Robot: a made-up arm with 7 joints.
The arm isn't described. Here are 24 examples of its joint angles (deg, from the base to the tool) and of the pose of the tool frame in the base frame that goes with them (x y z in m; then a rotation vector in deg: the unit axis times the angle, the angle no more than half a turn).
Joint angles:
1: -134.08 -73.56 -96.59 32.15 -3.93 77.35 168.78
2: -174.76 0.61 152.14 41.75 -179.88 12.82 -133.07
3: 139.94 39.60 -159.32 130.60 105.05 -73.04 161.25
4: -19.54 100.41 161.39 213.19 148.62 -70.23 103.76
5: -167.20 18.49 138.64 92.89 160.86 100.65 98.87
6: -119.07 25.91 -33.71 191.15 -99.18 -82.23 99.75
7: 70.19 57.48 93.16 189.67 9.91 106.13 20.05
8: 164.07 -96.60 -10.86 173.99 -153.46 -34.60 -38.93
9: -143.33 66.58 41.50 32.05 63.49 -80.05 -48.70
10: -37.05 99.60 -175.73 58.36 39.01 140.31 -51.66
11: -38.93 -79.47 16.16 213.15 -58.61 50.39 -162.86
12: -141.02 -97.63 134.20 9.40 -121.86 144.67 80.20
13: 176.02 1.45 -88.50 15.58 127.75 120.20 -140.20
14: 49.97 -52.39 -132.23 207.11 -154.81 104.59 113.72
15: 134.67 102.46 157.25 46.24 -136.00 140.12 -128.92
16: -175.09 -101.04 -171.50 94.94 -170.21 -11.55 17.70
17: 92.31 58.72 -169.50 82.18 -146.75 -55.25 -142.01
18: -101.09 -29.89 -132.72 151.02 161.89 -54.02 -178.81
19: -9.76 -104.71 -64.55 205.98 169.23 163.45 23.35
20: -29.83 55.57 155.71 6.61 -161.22 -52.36 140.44
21: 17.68 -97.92 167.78 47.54 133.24 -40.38 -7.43
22: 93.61 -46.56 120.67 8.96 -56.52 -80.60 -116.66
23: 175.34 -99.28 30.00 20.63 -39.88 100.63 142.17
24: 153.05 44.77 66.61 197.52 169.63 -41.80 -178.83
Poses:
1: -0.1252 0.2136 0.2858 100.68 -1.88 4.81
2: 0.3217 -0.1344 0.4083 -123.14 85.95 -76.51
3: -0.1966 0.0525 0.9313 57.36 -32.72 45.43
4: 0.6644 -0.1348 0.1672 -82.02 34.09 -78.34
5: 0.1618 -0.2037 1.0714 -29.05 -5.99 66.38
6: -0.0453 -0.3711 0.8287 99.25 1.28 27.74
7: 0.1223 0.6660 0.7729 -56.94 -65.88 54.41
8: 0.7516 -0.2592 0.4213 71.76 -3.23 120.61
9: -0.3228 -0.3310 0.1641 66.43 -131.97 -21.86
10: 0.1493 -0.2802 0.4715 64.83 -143.97 0.46
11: -0.7164 0.4541 0.2472 16.45 -70.65 -17.61
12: 0.3731 -0.0739 0.2029 -23.37 79.88 -8.36
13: -0.1407 0.3231 0.5039 -23.78 -46.83 -7.01
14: -0.4898 -0.1628 0.8251 -102.24 -26.27 -2.06
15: -0.5253 0.1567 0.4973 -148.11 35.91 79.23
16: 0.3008 0.1202 -0.2274 -31.98 -156.94 -7.36
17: 0.1551 0.1282 0.7178 77.54 -103.05 120.35
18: -0.0734 0.5521 0.7296 -68.01 -87.12 -39.91
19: -0.4352 0.2767 0.1141 63.62 38.08 71.95
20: 0.0804 -0.1214 0.3985 -21.75 -147.96 30.59
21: -0.2059 0.1302 0.0615 -93.08 -78.46 -115.73
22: -0.1154 -0.3866 0.3246 135.24 44.15 -17.59
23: 0.1111 0.0205 0.4541 -108.27 -16.49 -5.73
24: -0.5628 0.2152 0.8165 -27.97 -57.68 35.84
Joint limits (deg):
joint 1: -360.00..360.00
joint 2: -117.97..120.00
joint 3: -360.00..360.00
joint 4: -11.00..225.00
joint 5: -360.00..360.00
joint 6: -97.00..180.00
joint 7: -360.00..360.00
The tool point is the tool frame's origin. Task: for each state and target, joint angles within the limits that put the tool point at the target. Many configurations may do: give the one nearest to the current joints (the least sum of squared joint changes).
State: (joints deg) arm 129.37 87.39 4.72 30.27 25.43 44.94 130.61
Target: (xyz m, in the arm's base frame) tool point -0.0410 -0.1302 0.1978
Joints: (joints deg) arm 144.04 113.43 37.47 11.73 33.98 56.24 130.61
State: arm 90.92 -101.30 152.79 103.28 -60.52 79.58 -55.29
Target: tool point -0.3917 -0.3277 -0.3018
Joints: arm 76.76 -116.73 150.75 112.75 -63.78 70.89 -55.29
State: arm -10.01 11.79 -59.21 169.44 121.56 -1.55 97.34
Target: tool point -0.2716 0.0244 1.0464
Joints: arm -16.53 -7.72 -63.76 195.20 110.38 -35.83 97.34
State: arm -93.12 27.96 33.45 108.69 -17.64 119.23 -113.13
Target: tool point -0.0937 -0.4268 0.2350
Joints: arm -109.10 49.80 19.24 80.47 -18.79 124.33 -113.13
